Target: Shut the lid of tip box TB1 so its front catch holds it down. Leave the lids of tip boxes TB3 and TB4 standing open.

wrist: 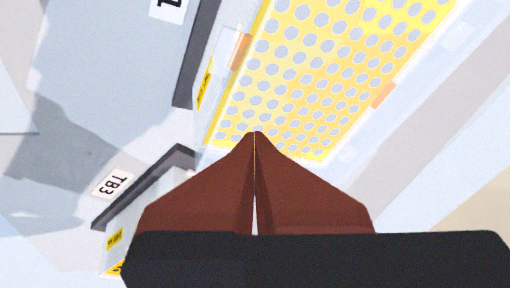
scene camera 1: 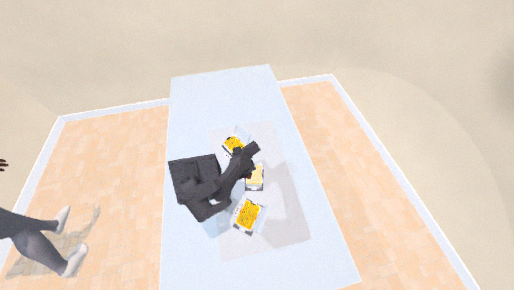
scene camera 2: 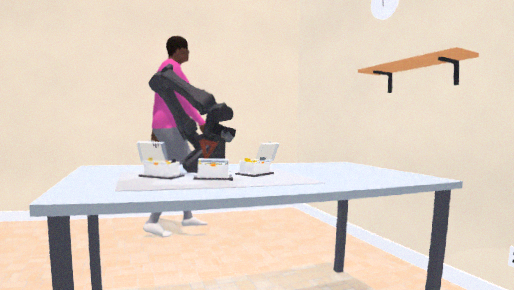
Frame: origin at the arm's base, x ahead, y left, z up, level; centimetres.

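Seen in the pictures: gripper, fingertip midpoint: [wrist: 254, 143] [scene camera 1: 249, 177] [scene camera 2: 205, 158]; arm's base, origin of the base link: [scene camera 1: 193, 179].
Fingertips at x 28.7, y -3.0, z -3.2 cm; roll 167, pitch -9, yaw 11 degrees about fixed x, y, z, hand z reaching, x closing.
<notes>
Offsets run from my fingertips to a thing's top centre. "spot": to the spot under its first point. Level surfaces: height alone.
Tip box TB1 @(dy +2.8, dx +1.7, dz +0.0 cm) [scene camera 1: 255, 175] [scene camera 2: 213, 171] [wrist: 300, 75] is the middle box. Its clear lid lies down over the yellow tip rack; whether the front catch holds cannot be told. TB3 @(dy -17.1, dx -4.7, dz -1.1 cm) [scene camera 1: 248, 215] [scene camera 2: 163, 169] [wrist: 115, 239] is left of it in scene camera 2, with its lid @(spot: dy -22.0, dx +2.8, dz +3.1 cm) [scene camera 2: 151, 151] standing open. The box on the other side, TB4 by elimination, [scene camera 1: 233, 144] [scene camera 2: 255, 167] has its lid [scene camera 2: 269, 151] standing open. My gripper [scene camera 1: 248, 176] [scene camera 2: 207, 155] [wrist: 254, 143] is shut and empty, tips close above TB1's near end; contact cannot be told.
The boxes stand on a pale mat @(dz -7.7 cm) [scene camera 1: 285, 220] [scene camera 2: 285, 180] on the light blue table @(dz -8.0 cm) [scene camera 1: 220, 95] [scene camera 2: 350, 175]. The robot's dark base [scene camera 1: 195, 170] is beside the boxes. A person in pink [scene camera 2: 162, 110] stands behind the arm. A wooden shelf [scene camera 2: 420, 61] hangs on the wall.
</notes>
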